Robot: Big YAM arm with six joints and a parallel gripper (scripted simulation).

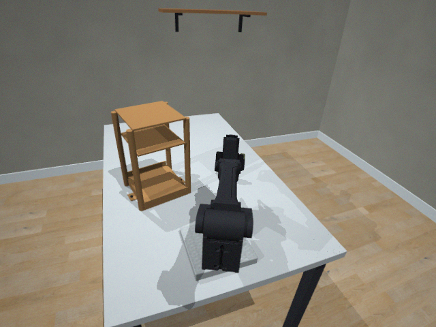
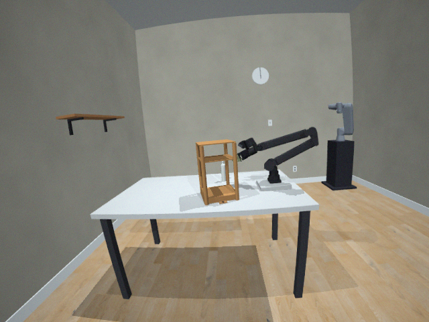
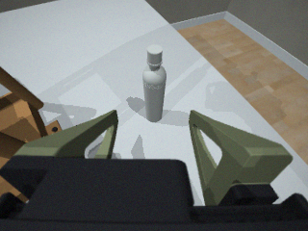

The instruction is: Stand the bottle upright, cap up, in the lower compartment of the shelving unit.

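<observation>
Right now the bottle is 100 mm ahead of my hand, 70 mm below it and 50 mm to the right of it. The rest, counted from my hand: shelving unit: 310 mm to the left, 130 mm ahead.
</observation>
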